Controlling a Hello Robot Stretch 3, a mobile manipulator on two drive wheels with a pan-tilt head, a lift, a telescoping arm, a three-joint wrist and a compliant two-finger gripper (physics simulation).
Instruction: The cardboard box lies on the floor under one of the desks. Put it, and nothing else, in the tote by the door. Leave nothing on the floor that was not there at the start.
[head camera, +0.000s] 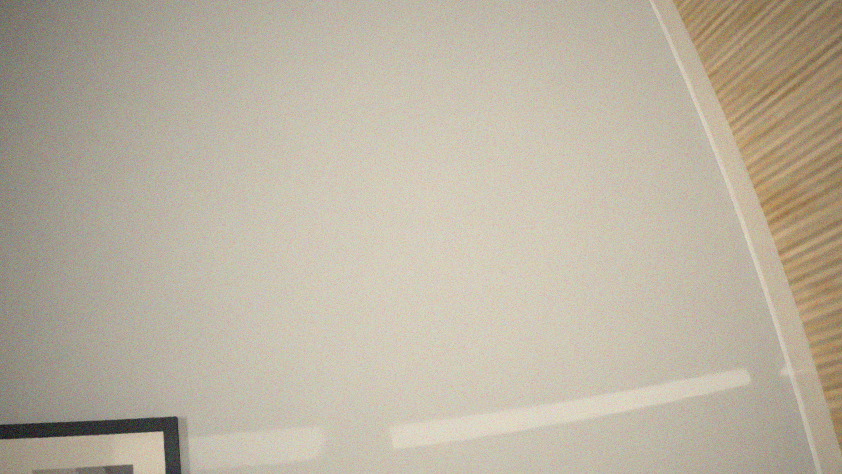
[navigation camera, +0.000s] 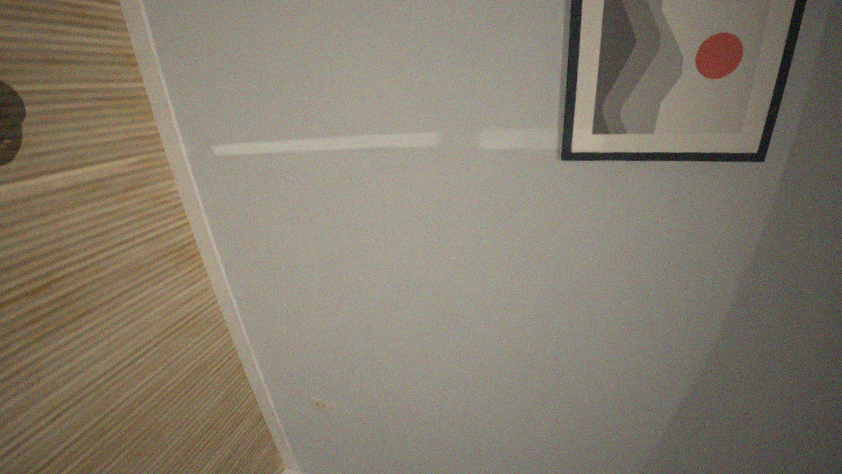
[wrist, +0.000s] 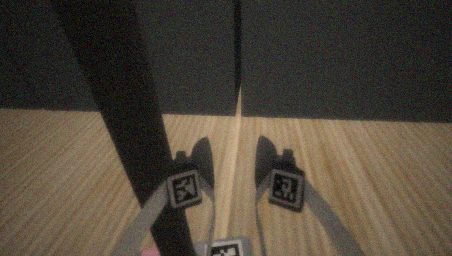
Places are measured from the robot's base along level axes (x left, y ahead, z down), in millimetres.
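Pixels of known places: gripper, fingertip midpoint: (wrist: 233, 154).
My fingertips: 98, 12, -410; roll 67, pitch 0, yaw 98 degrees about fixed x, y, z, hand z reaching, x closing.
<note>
Behind a point stands the place of what it marks, as x, y, z.
My gripper (wrist: 233, 154) @[98, 12, -410] shows in the wrist view with its two dark fingertips apart, open and with nothing between them. It is over the wooden floor (wrist: 325, 165) @[443, 356, 0], in front of dark grey panels (wrist: 345, 60) @[689, 495, -248]. The cardboard box does not show in the head, navigation or wrist view. The tote by the door does not show either.
A black slanted bar (wrist: 132, 125) runs close by the gripper's left finger. A small pink patch (wrist: 149, 253) @[159, -121, -161] shows at the bottom edge. A pale wall (head camera: 412, 206) @[-805, -681, -942] (navigation camera: 441, 264) @[-807, -670, -1027] bears a framed picture (head camera: 172, 447) @[-876, -304, -1364] (navigation camera: 659, 156) @[-868, -336, -1576]. A dark shape (navigation camera: 8, 123) shows at the left edge.
</note>
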